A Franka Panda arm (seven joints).
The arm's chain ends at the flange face. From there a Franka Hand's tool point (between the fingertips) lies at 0.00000 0.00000 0.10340 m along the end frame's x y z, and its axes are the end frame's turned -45 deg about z.
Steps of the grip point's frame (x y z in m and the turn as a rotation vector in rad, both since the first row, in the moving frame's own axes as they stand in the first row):
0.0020 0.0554 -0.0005 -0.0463 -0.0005 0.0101
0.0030 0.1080 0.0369 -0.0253 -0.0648 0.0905
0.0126 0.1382 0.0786 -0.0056 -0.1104 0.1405
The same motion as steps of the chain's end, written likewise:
0.0373 0.0343 -0.0004 -0.0331 0.0324 0.0101
0.0817 0.0678 0.0371 -0.0637 -0.0279 0.0905
0.1148 0.0809 0.0792 -0.0820 -0.0741 0.1405

